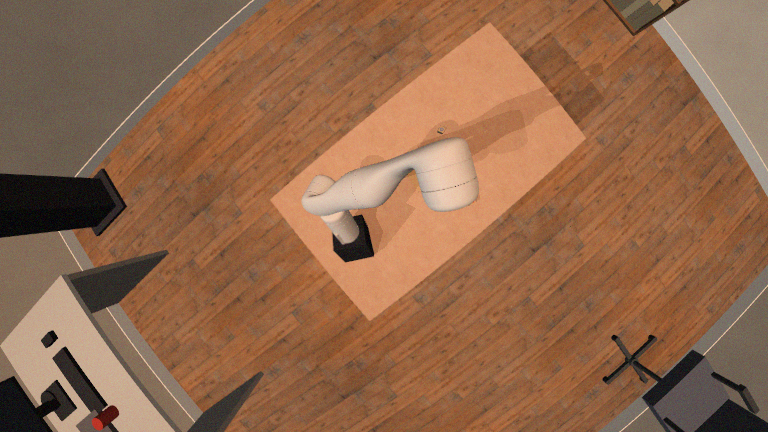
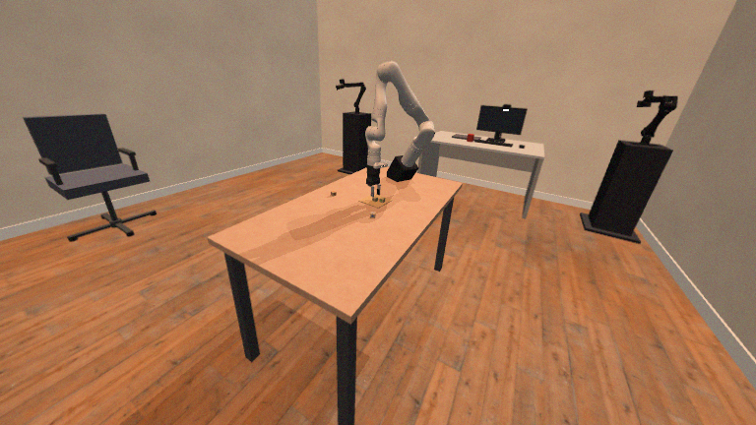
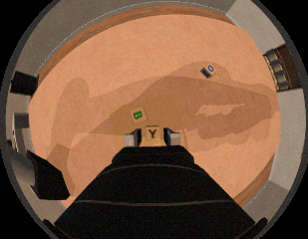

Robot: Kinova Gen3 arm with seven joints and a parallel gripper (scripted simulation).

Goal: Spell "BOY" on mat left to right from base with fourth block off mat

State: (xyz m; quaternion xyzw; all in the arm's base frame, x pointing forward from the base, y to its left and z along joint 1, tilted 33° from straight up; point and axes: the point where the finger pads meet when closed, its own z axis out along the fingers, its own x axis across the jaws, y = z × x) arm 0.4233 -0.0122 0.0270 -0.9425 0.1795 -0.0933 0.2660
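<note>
Now: hand 50 mm above the mat and 10 mm past it.
</note>
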